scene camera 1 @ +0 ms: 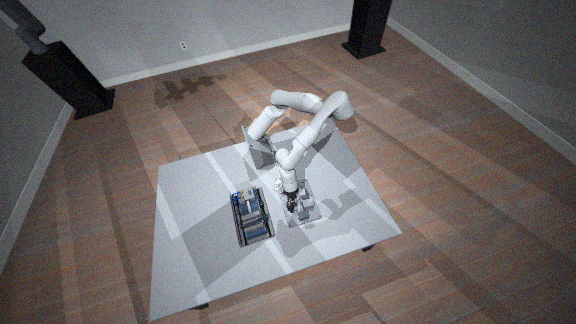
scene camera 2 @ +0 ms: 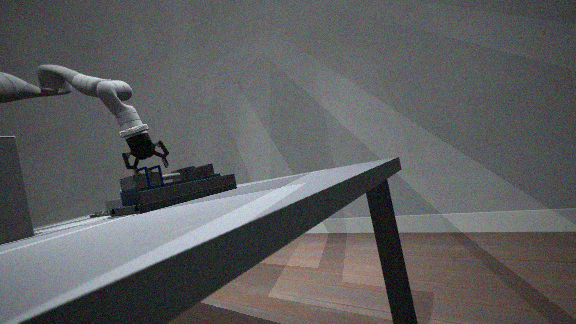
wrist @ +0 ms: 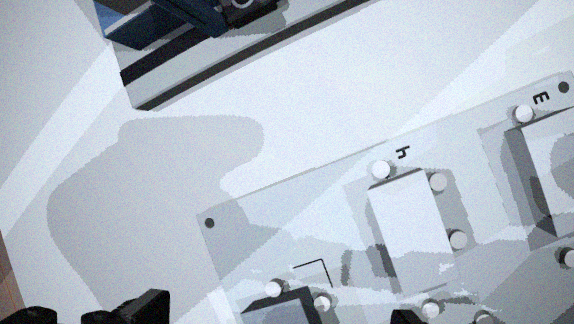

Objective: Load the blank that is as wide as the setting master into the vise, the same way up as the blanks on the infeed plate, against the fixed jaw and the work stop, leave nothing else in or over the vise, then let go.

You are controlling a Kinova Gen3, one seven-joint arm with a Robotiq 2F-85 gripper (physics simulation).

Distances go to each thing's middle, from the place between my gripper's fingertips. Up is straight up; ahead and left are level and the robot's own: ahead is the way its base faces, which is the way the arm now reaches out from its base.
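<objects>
Blue vise bed [wrist: 142, 30], from my hand: 23 cm to the right, 8 cm behind, 7 cm below. Infeed plate [wrist: 508, 263]: my hand 5 cm past it, 5 cm to the right of it, 11 cm above it.
</objects>
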